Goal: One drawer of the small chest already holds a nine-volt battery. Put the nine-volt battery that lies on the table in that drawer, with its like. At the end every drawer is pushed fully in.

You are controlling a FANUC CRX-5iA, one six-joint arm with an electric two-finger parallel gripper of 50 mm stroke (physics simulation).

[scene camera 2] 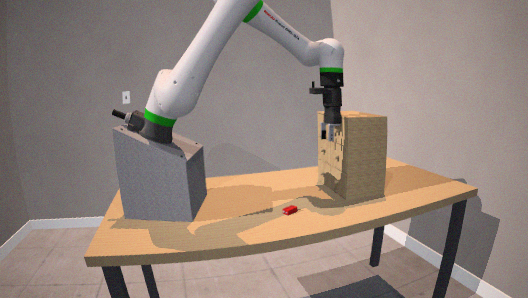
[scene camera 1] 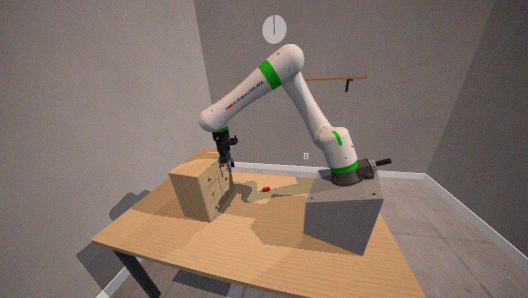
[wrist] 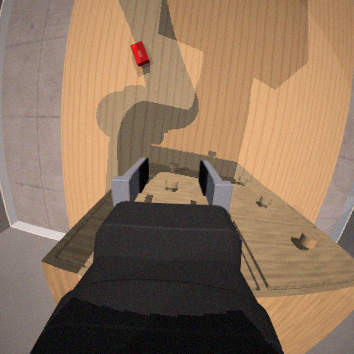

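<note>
A red nine-volt battery (scene camera 1: 266, 189) (scene camera 2: 289, 210) (wrist: 140, 53) lies on the table in front of the small wooden chest (scene camera 1: 189, 195) (scene camera 2: 366, 155) (wrist: 285, 260). The chest has two columns of drawers with small round knobs, and the drawers that show look pushed in. My gripper (scene camera 1: 228, 163) (scene camera 2: 327, 132) (wrist: 173, 169) is open and empty, pointing down close to the chest's front at upper drawer height. In the wrist view a drawer knob (wrist: 171, 184) shows between the fingers; whether they are level with it is unclear. The battery inside a drawer is hidden.
The wooden table (scene camera 1: 225, 250) (scene camera 2: 425, 185) (wrist: 85, 75) carries the chest and the grey robot base block (scene camera 1: 335, 222) (scene camera 2: 155, 175) at the opposite end. Arm shadows fall around the battery. A wall shelf (scene camera 1: 332, 78) is behind the arm.
</note>
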